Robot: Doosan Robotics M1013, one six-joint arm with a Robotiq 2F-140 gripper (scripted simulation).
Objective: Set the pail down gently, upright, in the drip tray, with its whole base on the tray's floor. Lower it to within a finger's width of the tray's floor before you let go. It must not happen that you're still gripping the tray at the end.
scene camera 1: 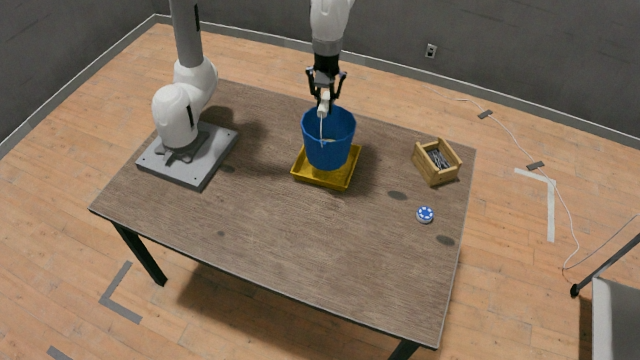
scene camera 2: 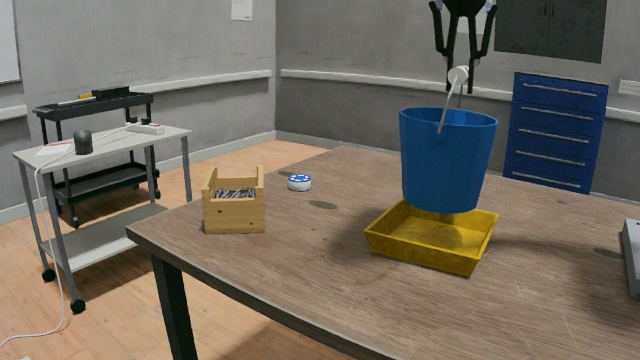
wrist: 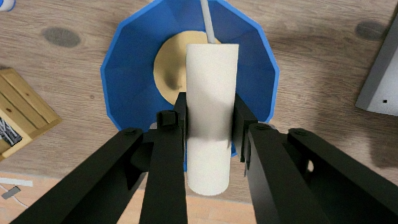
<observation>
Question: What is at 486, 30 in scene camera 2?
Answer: My gripper.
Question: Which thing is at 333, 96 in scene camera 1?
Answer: My gripper.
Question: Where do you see a blue pail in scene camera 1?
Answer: At 341, 123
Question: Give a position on a yellow drip tray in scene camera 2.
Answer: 463, 233
</observation>
